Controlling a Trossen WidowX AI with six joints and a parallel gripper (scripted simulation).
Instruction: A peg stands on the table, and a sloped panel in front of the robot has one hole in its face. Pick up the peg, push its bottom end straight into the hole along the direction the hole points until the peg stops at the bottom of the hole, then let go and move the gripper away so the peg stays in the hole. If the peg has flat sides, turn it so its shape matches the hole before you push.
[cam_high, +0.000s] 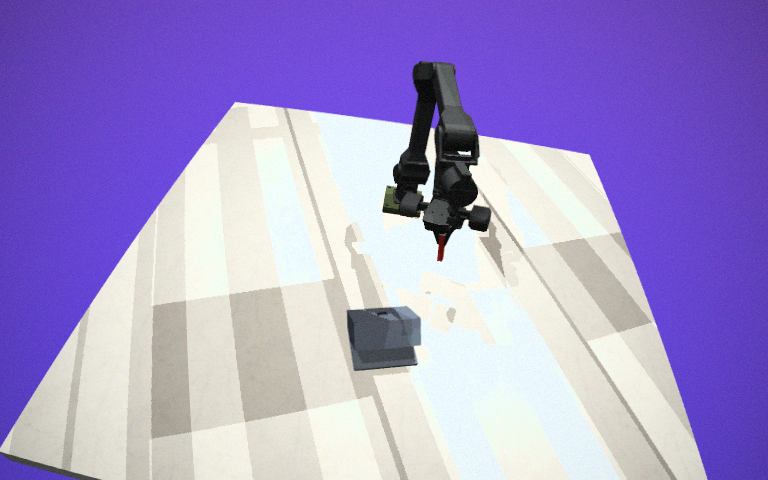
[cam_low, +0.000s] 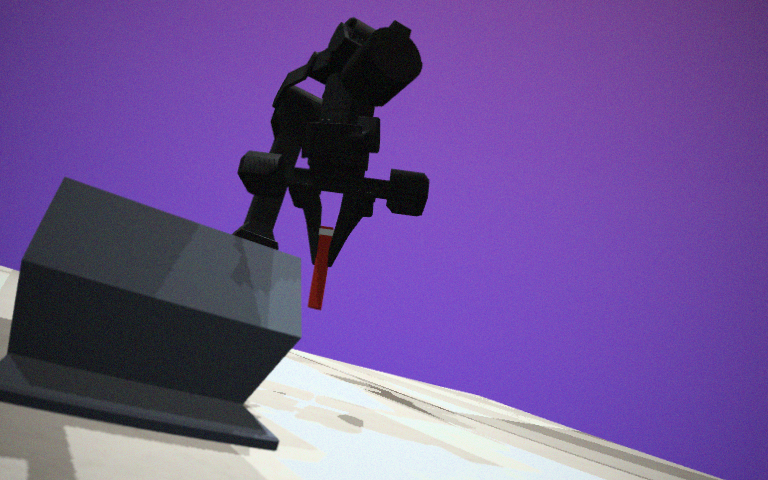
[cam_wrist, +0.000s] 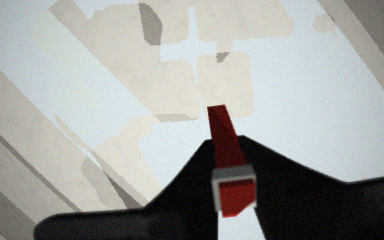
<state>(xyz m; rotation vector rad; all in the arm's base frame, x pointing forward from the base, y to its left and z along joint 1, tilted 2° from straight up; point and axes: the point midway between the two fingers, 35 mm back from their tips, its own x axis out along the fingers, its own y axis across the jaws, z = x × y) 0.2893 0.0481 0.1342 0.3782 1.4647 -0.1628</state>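
Right now the grey sloped panel block is 17 cm ahead of my gripper tip, 12 cm to the right of it and 8 cm below it. The rest, counted from my gripper tip: red peg: 1 cm above; then flat grey base plate: 19 cm ahead, 12 cm to the right, 12 cm below.
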